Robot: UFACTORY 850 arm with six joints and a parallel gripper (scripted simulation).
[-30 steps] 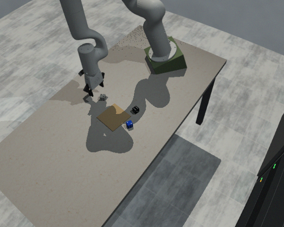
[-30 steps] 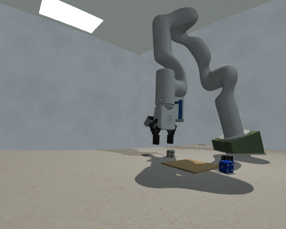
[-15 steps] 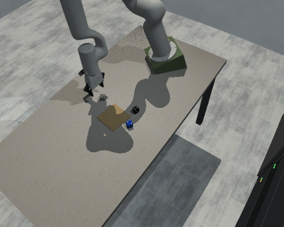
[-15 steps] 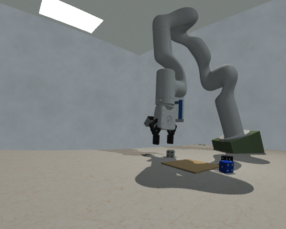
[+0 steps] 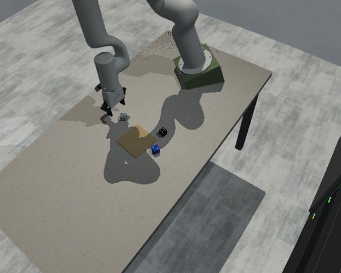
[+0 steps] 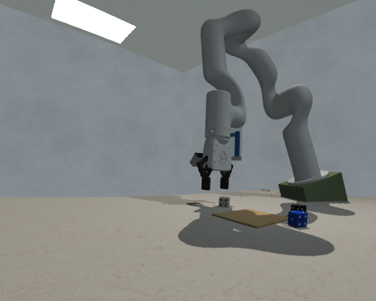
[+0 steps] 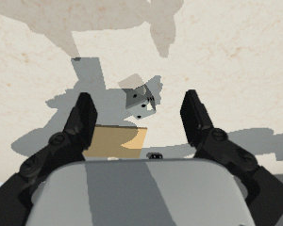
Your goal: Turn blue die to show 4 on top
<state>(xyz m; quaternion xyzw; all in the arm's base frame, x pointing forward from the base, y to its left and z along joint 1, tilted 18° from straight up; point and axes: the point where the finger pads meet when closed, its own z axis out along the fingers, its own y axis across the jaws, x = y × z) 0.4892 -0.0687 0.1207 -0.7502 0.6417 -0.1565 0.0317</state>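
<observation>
My gripper is now 5 cm above the white die, 4 cm to the right of it and 1 cm past it. The rest, counted from my hand: black die (25 cm to the left, 7 cm behind, 5 cm below); then blue die (30 cm to the left, 5 cm below, 2 cm ahead); then tan mat (19 cm to the left, 6 cm below, 4 cm ahead).
</observation>
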